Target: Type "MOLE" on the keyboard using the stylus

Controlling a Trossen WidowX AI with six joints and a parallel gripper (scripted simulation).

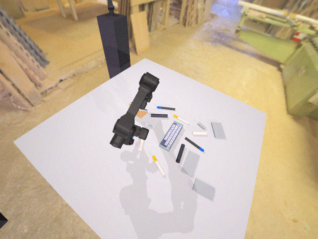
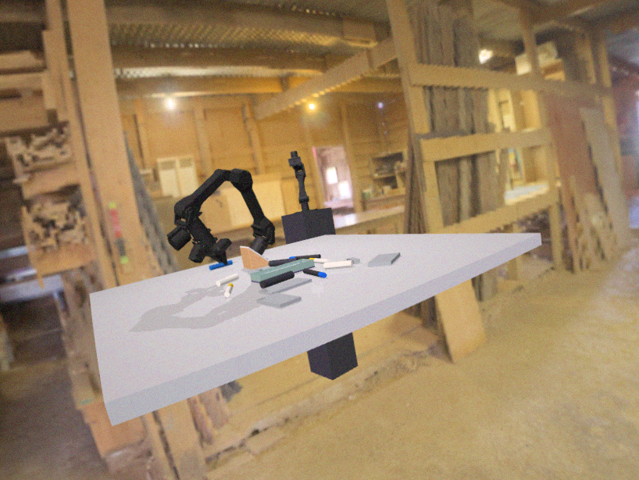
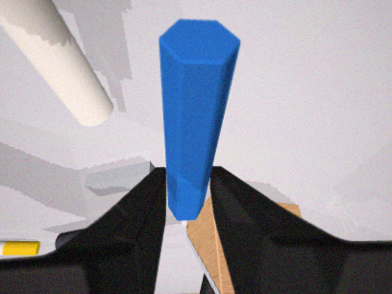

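Now: gripper tip 20 cm short of the E key, 10 cm to the right of it and 4 cm above it. Also, from my gripper tip: L key (20 cm ahead, 6 cm to the left, 4 cm below); then blue stylus (2 cm to the left).
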